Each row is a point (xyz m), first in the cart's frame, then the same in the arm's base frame.
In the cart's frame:
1: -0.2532 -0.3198 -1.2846
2: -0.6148 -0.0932 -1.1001
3: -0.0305 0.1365 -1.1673
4: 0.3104 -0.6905 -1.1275
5: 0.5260 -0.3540 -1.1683
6: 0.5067 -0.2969 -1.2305
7: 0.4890 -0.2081 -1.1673
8: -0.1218 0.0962 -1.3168
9: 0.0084 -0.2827 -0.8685
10: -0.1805 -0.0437 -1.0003
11: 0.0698 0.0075 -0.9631
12: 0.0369 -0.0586 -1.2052
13: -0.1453 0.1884 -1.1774
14: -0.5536 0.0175 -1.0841
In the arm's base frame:
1: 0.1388 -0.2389 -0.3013
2: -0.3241 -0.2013 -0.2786
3: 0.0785 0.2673 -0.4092
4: 0.7234 -0.1426 0.0574
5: 0.7630 0.2111 -0.1289
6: 0.7413 0.2193 -0.2123
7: 0.6658 0.2992 -0.2026
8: 0.0696 0.1304 -0.5253
9: 0.2036 0.0906 0.0595
10: -0.0186 0.1136 -0.1860
11: 0.1537 0.3042 -0.1615
12: 0.2352 0.1455 -0.3410
13: -0.0370 0.2385 -0.4516
14: -0.3287 -0.0792 -0.3151

